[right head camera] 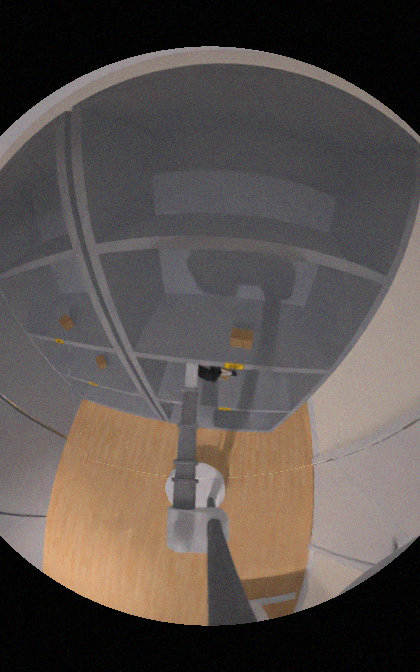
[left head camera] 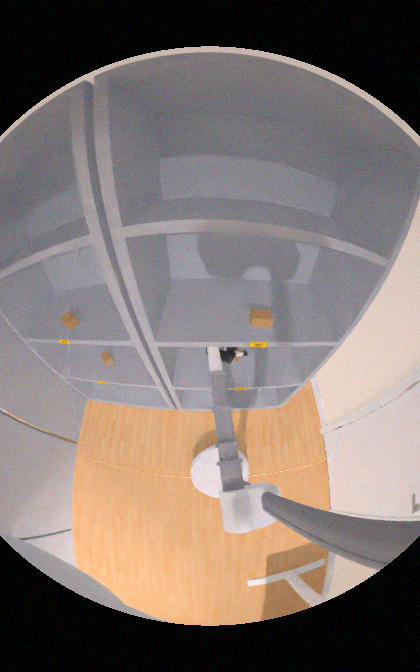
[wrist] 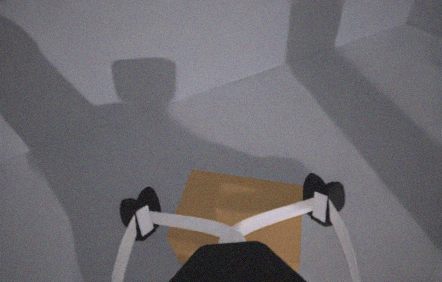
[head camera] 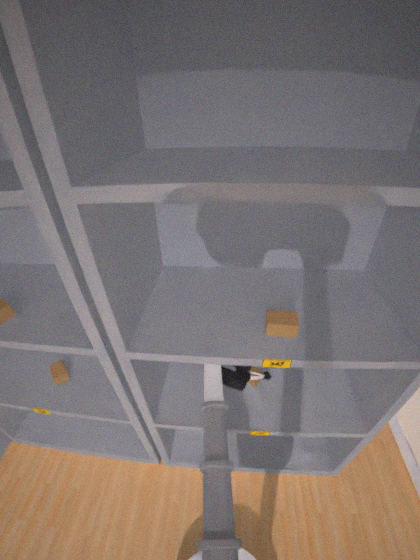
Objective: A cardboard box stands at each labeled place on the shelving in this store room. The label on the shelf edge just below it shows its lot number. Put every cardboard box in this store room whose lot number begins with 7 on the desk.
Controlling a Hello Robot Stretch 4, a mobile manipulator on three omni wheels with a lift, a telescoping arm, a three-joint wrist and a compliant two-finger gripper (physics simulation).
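Frame: origin at the robot's base, x left, y back, z up, level; metres.
Seen in the pictures: gripper, fingertip midpoint: (wrist: 230, 197) (head camera: 252, 369).
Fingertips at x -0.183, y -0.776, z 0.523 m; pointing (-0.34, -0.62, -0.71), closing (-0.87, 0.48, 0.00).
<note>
A point is followed by its place in that frame.
My gripper (head camera: 262, 375) (left head camera: 241, 353) (right head camera: 230, 373) (wrist: 230, 197) @(x -0.183, y -0.776, z 0.523 m) is open in the right bay, on the level below the label 347. A cardboard box (head camera: 254, 384) @(x -0.181, y -0.696, z 0.525 m) (wrist: 240, 195) @(x -0.180, y -0.755, z 0.556 m) is there, low between the spread fingertips in the wrist view and partly hidden by the gripper. The label (head camera: 259, 433) @(x -0.173, y -0.502, z 0.489 m) (left head camera: 240, 388) on the shelf edge below it is too blurred to read. Another cardboard box (head camera: 282, 324) @(x -0.202, y -0.586, z 1.012 m) (left head camera: 261, 318) (right head camera: 242, 338) stands one level higher, above the label 347 (head camera: 277, 364) @(x -0.177, y -0.501, z 0.945 m). The desk cannot be made out.
Two boxes stand in the left bay, an upper box (head camera: 5, 312) @(x 0.703, y -0.696, z 0.993 m) (left head camera: 70, 320) and a lower box (head camera: 59, 372) @(x 0.713, y -0.759, z 0.555 m) (left head camera: 107, 358); their labels are unreadable. Double uprights (head camera: 90, 280) @(x 0.269, y -0.552, z 1.212 m) divide the bays. A shelf edge (head camera: 320, 362) @(x -0.292, y -0.491, z 0.956 m) runs above the gripper. A wall (left head camera: 370, 350) is at the right.
</note>
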